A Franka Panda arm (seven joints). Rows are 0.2 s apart.
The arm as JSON. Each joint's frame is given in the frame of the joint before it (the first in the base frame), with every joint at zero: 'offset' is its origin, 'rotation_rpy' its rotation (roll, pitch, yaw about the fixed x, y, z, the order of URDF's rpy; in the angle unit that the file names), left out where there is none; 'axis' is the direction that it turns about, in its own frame. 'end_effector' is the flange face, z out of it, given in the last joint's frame.
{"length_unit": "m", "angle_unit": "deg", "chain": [
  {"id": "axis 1", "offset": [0.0, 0.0, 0.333], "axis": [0.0, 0.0, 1.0]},
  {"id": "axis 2", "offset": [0.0, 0.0, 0.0], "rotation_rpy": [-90.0, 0.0, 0.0], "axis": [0.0, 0.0, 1.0]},
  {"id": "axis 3", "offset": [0.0, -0.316, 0.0], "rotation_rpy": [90.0, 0.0, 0.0], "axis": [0.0, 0.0, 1.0]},
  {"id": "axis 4", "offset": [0.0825, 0.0, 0.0], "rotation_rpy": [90.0, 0.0, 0.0], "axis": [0.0, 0.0, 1.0]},
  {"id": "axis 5", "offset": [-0.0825, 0.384, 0.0], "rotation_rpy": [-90.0, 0.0, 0.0], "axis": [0.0, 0.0, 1.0]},
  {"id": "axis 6", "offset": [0.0, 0.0, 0.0], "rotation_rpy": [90.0, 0.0, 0.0], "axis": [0.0, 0.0, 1.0]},
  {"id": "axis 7", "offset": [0.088, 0.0, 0.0], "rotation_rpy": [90.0, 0.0, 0.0], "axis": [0.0, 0.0, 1.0]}
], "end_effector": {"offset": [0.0, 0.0, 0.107]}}
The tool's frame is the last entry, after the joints.
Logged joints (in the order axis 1, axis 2, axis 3, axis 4, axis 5, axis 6, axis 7), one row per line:
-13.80, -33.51, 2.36, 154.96, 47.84, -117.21, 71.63
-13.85, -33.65, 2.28, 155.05, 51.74, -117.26, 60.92
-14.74, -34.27, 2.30, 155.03, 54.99, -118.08, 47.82
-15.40, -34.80, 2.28, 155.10, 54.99, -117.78, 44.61
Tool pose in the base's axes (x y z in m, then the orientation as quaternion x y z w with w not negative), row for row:
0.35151, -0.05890, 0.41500, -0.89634, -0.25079, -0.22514, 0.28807
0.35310, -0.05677, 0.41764, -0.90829, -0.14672, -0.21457, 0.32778
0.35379, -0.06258, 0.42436, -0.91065, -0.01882, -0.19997, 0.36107
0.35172, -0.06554, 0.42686, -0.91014, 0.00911, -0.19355, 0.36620
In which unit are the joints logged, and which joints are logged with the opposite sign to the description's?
The joints are logged in degrees. Opposite sign: axis 3, axis 4, axis 6, axis 7.
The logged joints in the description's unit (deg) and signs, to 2 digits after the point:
-13.80, -33.51, -2.36, -154.96, 47.84, 117.21, -71.63
-13.85, -33.65, -2.28, -155.05, 51.74, 117.26, -60.92
-14.74, -34.27, -2.30, -155.03, 54.99, 118.08, -47.82
-15.40, -34.80, -2.28, -155.10, 54.99, 117.78, -44.61

